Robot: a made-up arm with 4 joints. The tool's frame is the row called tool. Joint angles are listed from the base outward.
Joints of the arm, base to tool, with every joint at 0 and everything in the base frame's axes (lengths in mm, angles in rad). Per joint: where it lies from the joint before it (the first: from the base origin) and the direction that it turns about. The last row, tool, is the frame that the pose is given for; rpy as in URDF.
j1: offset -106 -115 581 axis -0.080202 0.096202 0.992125
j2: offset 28 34 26 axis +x
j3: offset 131 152 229 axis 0.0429 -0.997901 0.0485
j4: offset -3 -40 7 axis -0.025 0.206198 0.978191
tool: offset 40 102 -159 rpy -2.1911 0.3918 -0.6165
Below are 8 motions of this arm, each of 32 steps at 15 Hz.
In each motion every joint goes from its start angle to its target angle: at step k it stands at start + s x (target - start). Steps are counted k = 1, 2, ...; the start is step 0. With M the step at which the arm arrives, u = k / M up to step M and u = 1 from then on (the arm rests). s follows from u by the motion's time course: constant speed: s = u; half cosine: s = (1 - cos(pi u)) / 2; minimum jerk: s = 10 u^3 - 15 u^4 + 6 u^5.
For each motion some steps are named. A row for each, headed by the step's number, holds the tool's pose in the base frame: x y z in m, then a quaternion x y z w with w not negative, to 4 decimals.
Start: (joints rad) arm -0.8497 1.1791 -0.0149 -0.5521
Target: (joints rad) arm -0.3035 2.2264 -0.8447 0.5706
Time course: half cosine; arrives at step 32
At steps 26, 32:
26: -0.1465 -0.3128 0.7093 -0.1069 -0.2564 0.3836 0.8807
32: -0.1557 -0.3300 0.6753 -0.0762 -0.3422 0.3983 0.8476

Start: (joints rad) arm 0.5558 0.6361 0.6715 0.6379
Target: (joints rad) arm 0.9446 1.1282 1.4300 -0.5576
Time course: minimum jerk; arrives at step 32
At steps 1, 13, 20, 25, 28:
1: 0.0005 0.1440 0.7797 -0.6947 -0.1970 0.1346 0.6786
13: 0.0654 0.1522 0.8412 -0.5593 -0.0485 0.0586 0.8254
20: 0.1593 0.1152 0.8865 -0.3355 0.1702 0.0137 0.9264
25: 0.2083 0.0839 0.8837 -0.2069 0.2884 0.0051 0.9349
28: 0.2216 0.0745 0.8791 -0.1695 0.3218 0.0038 0.9315

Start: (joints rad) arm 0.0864 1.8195 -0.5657 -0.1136
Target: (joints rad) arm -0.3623 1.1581 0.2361 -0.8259
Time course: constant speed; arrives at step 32
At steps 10, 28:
10: 0.0795 -0.1642 0.7971 -0.2043 0.3501 0.3878 0.8278
28: 0.1616 -0.2232 0.7985 -0.0905 0.5839 0.0029 0.8068

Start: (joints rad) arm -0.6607 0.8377 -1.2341 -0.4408
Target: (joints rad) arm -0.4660 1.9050 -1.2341 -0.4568
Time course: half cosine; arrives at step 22
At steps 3, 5, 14, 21, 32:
3: -0.0359 -0.0941 0.8111 -0.3530 0.6272 0.4183 0.5541
5: -0.0457 -0.1060 0.8124 -0.3504 0.5972 0.4347 0.5759
14: -0.1025 -0.2014 0.7807 -0.2974 0.3459 0.5452 0.7033
21: -0.1158 -0.2421 0.7413 -0.2501 0.2134 0.5870 0.7398
32: -0.1160 -0.2427 0.7404 -0.2492 0.2110 0.5876 0.7403

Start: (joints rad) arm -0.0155 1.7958 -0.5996 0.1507
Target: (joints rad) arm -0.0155 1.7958 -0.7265 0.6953
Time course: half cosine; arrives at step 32
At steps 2, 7, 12, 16, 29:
2: -0.0210 -0.2195 0.7961 -0.2047 0.0296 0.5244 0.8260
7: -0.0294 -0.2245 0.7957 -0.2059 -0.0004 0.5256 0.8254
12: -0.0446 -0.2345 0.7939 -0.2068 -0.0568 0.5269 0.8224
16: -0.0589 -0.2448 0.7904 -0.2058 -0.1119 0.5267 0.8172
29: -0.0908 -0.2723 0.7753 -0.1951 -0.2476 0.5198 0.7940

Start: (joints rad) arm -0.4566 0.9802 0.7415 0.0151
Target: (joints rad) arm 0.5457 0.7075 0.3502 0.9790
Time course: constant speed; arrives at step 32
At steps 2, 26, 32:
2: 0.1573 -0.1787 0.8758 -0.3629 0.2766 -0.3124 0.8332
26: -0.0005 0.0755 0.7824 -0.6818 -0.1777 0.2013 0.6805
32: -0.0624 0.0784 0.7612 -0.6769 -0.3104 0.3185 0.5866

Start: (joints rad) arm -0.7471 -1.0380 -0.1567 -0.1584
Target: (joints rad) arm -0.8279 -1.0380 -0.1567 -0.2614
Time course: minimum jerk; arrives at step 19
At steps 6, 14, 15, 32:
6: 0.1817 -0.1011 0.4927 0.6724 -0.7105 0.2064 0.0209
14: 0.1864 -0.1250 0.4983 0.6363 -0.7333 0.2376 0.0291
15: 0.1867 -0.1267 0.4987 0.6336 -0.7349 0.2398 0.0298
32: 0.1870 -0.1290 0.4992 0.6301 -0.7370 0.2428 0.0307

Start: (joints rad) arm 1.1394 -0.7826 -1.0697 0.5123
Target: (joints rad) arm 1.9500 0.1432 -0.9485 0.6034
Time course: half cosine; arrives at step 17
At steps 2, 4, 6, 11, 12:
2: -0.3889 0.0200 0.5852 0.8873 -0.1084 -0.3586 0.2688
4: -0.3972 0.0010 0.6110 0.8766 -0.0563 -0.3929 0.2721
6: -0.4027 -0.0290 0.6500 0.8511 0.0201 -0.4438 0.2799
11: -0.3686 -0.1103 0.7595 0.7105 0.2212 -0.5851 0.3222
12: -0.3559 -0.1205 0.7761 0.6772 0.2499 -0.6072 0.3321

